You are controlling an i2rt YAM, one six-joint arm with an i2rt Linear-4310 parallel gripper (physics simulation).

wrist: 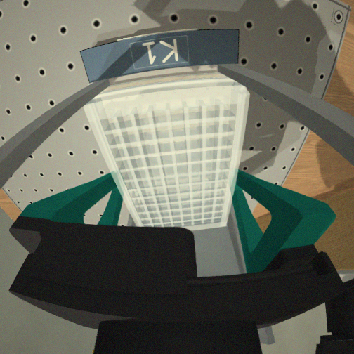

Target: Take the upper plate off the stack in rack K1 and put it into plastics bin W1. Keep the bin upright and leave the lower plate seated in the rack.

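Note:
The upper plate point(170, 145), a clear-white grid of square wells, lies in rack K1 point(215, 47), whose blue label stands at its far end at the top of the wrist view. My gripper point(176, 174) is shut on the upper plate, with one green finger against each long side near the plate's near end. The lower plate cannot be told apart beneath the upper one. Whether the upper plate is raised off it cannot be told. Bin W1 does not show in the wrist view.
A light grey perforated board point(40, 90) lies under the rack. Two dark grey bars slant outward from near the label to the left and right. Wooden table top point(325, 175) shows at the right. A black object point(342, 310) is at the lower right edge.

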